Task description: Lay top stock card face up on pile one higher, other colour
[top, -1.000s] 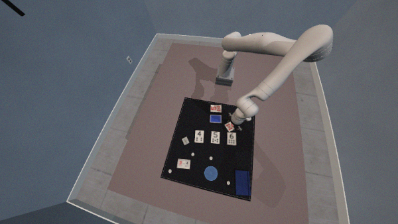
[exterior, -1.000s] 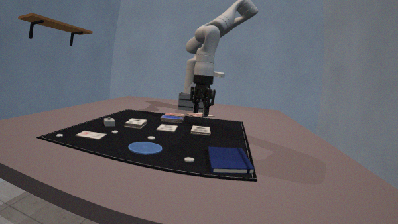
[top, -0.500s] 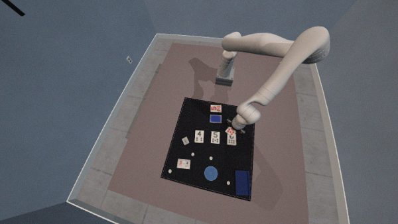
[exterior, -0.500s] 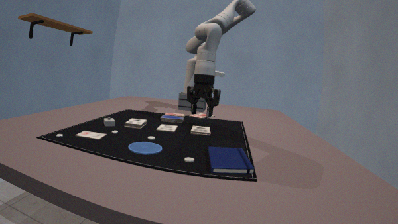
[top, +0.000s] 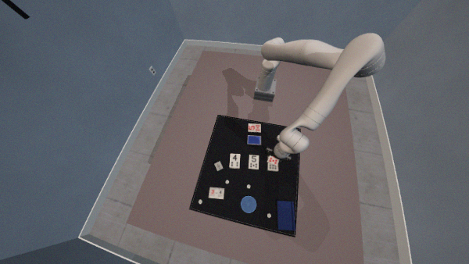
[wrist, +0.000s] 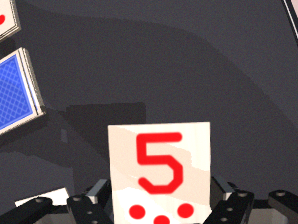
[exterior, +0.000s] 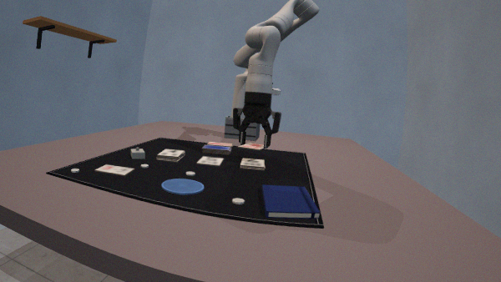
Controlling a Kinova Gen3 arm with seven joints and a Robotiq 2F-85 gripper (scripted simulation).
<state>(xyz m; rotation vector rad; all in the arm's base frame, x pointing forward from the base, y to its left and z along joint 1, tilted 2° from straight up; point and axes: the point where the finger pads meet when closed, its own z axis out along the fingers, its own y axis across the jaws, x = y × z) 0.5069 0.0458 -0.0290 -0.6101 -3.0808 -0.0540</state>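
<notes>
Now: hand 140 mm to the left of the black mat, 70 mm above it and 50 mm short of it. The rest, counted from my hand: blue disc 260 mm ahead, 150 mm to the right, 60 mm below; then grey block 340 mm to the right, 60 mm ahead, 40 mm below; then blue book 310 mm ahead, 60 mm below, 50 mm to the left.
</notes>
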